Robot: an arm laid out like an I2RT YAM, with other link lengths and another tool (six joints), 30 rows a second.
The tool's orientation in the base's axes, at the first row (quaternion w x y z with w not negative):
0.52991, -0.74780, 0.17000, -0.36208
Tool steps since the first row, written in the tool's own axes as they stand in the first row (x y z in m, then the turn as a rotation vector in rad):
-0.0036, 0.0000, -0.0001, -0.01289, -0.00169, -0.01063
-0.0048, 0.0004, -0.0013, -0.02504, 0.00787, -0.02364
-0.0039, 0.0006, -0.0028, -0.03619, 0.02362, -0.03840
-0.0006, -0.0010, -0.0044, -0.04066, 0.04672, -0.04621
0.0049, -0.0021, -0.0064, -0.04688, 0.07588, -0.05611
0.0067, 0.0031, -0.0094, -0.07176, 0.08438, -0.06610
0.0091, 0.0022, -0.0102, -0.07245, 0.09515, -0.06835
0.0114, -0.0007, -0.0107, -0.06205, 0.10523, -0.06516
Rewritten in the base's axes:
-0.0025, 0.0022, -0.0013, -0.01666, 0.00175, -0.00124
-0.0042, 0.0020, -0.0019, -0.03307, -0.00285, -0.01209
-0.0046, 0.0004, -0.0015, -0.04926, -0.01161, -0.02794
-0.0037, -0.0022, 0.0015, -0.05495, -0.02277, -0.04933
-0.0016, -0.0066, 0.0048, -0.06255, -0.03653, -0.07653
-0.0018, -0.0117, 0.0012, -0.08557, -0.03058, -0.09155
-0.0009, -0.0135, 0.0031, -0.08627, -0.03575, -0.10126
-0.0001, -0.0142, 0.0066, -0.07559, -0.04408, -0.10729

